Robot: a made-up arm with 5 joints. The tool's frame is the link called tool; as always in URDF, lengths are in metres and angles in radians.
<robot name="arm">
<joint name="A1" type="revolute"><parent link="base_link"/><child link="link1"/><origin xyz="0.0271 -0.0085 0.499" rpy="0 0 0"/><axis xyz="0 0 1"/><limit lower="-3.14" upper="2.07"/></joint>
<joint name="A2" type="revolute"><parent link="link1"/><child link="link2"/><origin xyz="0.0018 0.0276 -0.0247" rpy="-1.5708 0 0"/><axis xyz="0 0 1"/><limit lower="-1.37" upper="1.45"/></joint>
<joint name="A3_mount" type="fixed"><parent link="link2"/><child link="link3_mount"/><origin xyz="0.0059 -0.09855 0.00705" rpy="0 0 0"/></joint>
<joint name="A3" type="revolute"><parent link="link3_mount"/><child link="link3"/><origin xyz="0.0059 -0.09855 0.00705" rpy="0 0 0"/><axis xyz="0 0 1"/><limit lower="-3.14" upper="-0.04"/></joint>
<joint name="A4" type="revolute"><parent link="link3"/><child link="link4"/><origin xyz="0.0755 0.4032 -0.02" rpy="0 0 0"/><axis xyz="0 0 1"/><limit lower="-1.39" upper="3.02"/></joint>
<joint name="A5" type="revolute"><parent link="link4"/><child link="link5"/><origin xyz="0.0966 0.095 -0.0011" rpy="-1.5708 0 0"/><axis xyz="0 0 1"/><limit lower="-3.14" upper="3.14"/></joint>
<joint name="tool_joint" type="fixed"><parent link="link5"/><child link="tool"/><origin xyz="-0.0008 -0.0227 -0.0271" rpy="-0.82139 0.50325 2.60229"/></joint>
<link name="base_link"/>
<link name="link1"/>
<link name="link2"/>
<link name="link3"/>
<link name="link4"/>
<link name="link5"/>
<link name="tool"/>
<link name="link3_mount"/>
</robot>
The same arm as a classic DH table. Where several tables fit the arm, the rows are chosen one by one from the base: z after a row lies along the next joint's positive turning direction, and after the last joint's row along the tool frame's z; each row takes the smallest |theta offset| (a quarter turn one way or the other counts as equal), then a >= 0, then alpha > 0; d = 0 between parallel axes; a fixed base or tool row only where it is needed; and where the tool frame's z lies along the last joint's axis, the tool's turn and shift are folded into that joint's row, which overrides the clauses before.
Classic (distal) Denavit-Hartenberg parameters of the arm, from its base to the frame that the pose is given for. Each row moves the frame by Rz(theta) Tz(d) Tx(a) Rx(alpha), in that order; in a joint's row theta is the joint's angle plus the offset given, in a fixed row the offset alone. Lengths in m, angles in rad.
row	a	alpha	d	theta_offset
base (fixed)	0.0284	0	0	-0.3039
A1	0.0018	-1.5708	0.4743	0.3039
A2	0.1975	0	0	-1.511
A3	-0.4102	0	0	-0.2449
A4	-0.0966	1.5708	0.0206	-1.3857
A5	-0.0182	-0.9313	0.0577	-0.9611
tool (fixed)	0	0	0.017	0.6448
Joint limits (rad, base to tool): -3.14..2.07 -1.37..1.45 -3.14..-0.04 -1.39..3.02 -3.14..3.14

